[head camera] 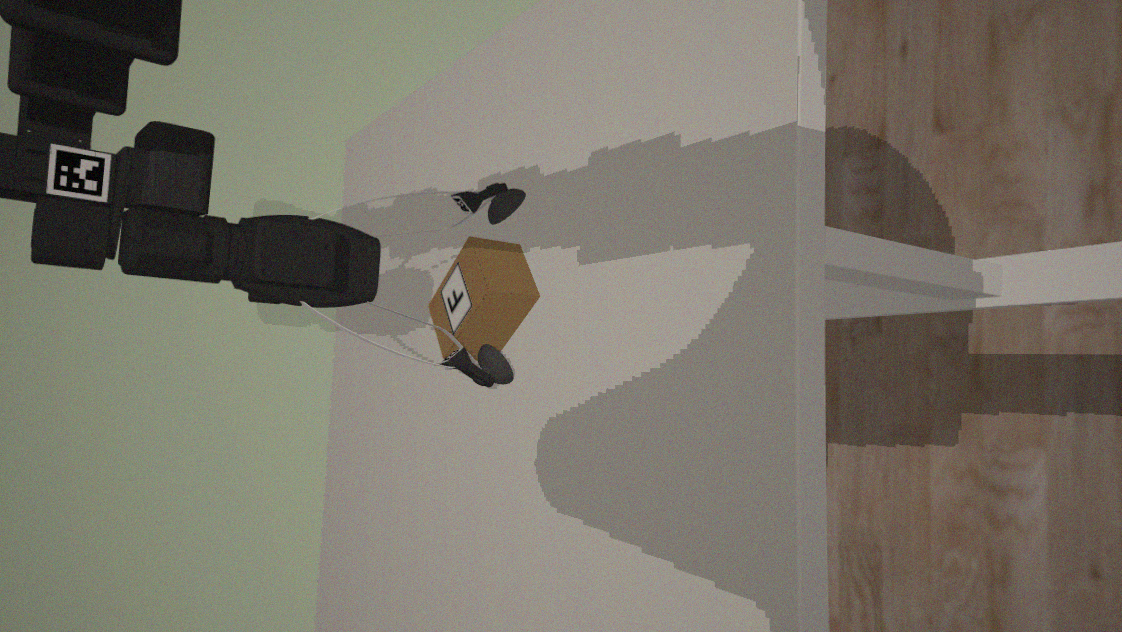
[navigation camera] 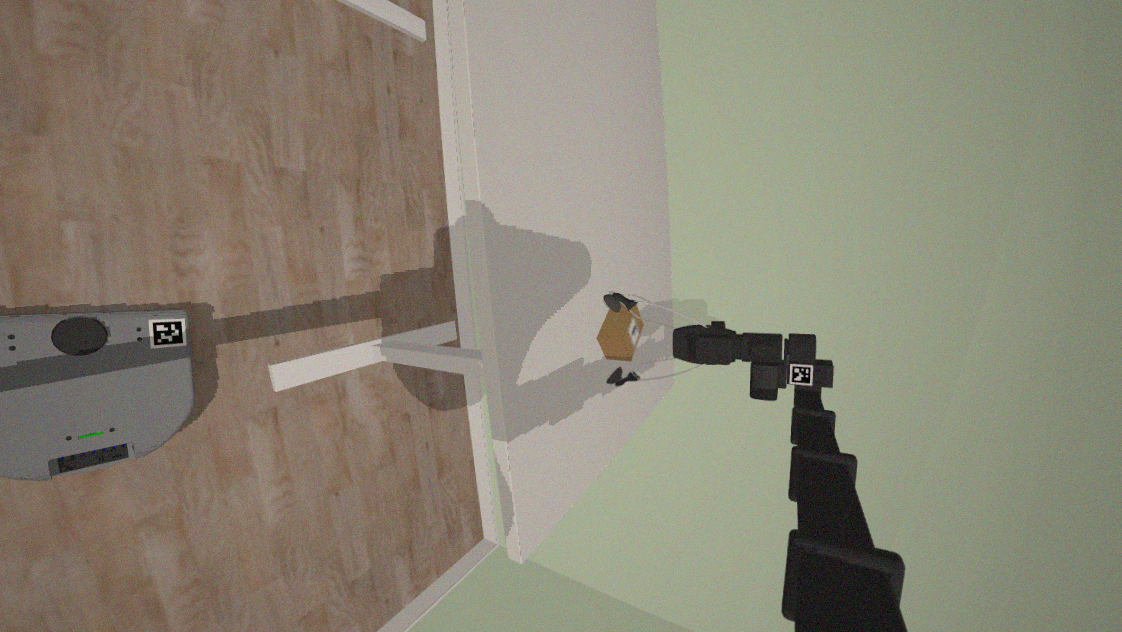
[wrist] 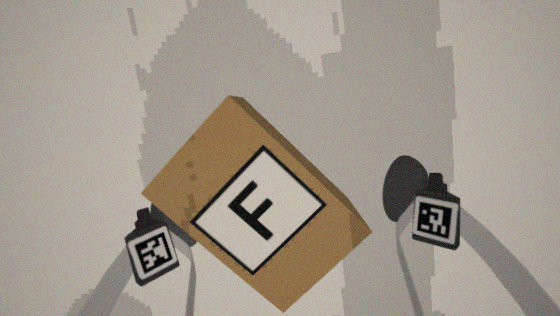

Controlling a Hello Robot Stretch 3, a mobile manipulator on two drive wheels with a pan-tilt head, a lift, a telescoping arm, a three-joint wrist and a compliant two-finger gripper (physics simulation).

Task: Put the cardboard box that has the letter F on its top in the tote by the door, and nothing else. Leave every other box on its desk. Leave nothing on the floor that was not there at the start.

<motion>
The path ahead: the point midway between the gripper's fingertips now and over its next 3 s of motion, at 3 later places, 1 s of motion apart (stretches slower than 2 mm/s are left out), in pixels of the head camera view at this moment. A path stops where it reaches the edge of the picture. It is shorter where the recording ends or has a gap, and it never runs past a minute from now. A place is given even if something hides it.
My gripper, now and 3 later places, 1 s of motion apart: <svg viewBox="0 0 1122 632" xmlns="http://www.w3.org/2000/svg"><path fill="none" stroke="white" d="M514 286L493 283L270 262L249 255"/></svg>
</motion>
